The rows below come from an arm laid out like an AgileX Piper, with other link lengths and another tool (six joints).
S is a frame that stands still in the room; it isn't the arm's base.
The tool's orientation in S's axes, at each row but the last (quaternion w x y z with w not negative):
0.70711 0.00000 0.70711 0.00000
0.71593 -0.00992 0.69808 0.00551
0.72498 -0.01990 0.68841 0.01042
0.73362 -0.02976 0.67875 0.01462
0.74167 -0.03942 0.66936 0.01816
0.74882 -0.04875 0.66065 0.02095
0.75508 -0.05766 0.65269 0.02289
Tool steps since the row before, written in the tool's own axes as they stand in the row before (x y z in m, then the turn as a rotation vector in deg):
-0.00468 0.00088 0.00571 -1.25 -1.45 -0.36
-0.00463 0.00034 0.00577 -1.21 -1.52 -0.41
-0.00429 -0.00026 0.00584 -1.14 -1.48 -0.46
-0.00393 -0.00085 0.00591 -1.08 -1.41 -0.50
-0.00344 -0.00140 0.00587 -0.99 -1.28 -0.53
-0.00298 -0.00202 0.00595 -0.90 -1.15 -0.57
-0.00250 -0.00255 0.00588 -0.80 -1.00 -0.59
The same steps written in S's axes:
0.00571 0.00088 0.00468 -0.36 -1.45 1.25
0.00564 0.00049 0.00477 -0.41 -1.52 1.21
0.00561 0.00005 0.00459 -0.46 -1.48 1.14
0.00563 -0.00040 0.00439 -0.49 -1.42 1.07
0.00558 -0.00082 0.00406 -0.53 -1.29 0.97
0.00569 -0.00131 0.00377 -0.57 -1.17 0.87
0.00569 -0.00174 0.00345 -0.59 -1.03 0.76

